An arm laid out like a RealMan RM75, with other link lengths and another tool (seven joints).
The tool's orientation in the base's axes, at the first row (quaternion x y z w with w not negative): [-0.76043 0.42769 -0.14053 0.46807]
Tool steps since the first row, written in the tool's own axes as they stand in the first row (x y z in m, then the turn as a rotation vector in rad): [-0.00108 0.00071 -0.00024 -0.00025 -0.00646 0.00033]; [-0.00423 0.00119 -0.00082 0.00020 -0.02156 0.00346]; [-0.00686 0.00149 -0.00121 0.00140 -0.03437 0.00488]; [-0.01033 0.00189 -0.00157 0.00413 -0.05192 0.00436]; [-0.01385 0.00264 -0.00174 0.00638 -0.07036 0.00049]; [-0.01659 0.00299 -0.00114 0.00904 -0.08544 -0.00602]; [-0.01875 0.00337 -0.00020 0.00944 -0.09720 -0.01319]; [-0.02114 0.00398 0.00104 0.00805 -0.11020 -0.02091]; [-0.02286 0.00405 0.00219 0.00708 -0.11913 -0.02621]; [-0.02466 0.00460 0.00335 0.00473 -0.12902 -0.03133]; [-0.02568 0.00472 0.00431 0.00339 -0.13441 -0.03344]
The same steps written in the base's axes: [-0.00116 0.00056 -0.00026 0.00341 0.00166 0.00525]; [-0.00364 0.00259 0.00023 0.01343 0.00612 0.01609]; [-0.00560 0.00436 0.00067 0.02166 0.00853 0.02579]; [-0.00809 0.00678 0.00118 0.03207 0.00953 0.04015]; [-0.01067 0.00928 0.00130 0.04060 0.00909 0.05710]; [-0.01212 0.01171 0.00120 0.04601 0.00611 0.07255]; [-0.01302 0.01388 0.00080 0.04795 0.00386 0.08600]; [-0.01400 0.01637 0.00009 0.04913 0.00293 0.10111]; [-0.01435 0.01838 -0.00025 0.04993 0.00230 0.11149]; [-0.01499 0.02036 -0.00097 0.05052 0.00305 0.12283]; [-0.01507 0.02171 -0.00139 0.05123 0.00391 0.12867]
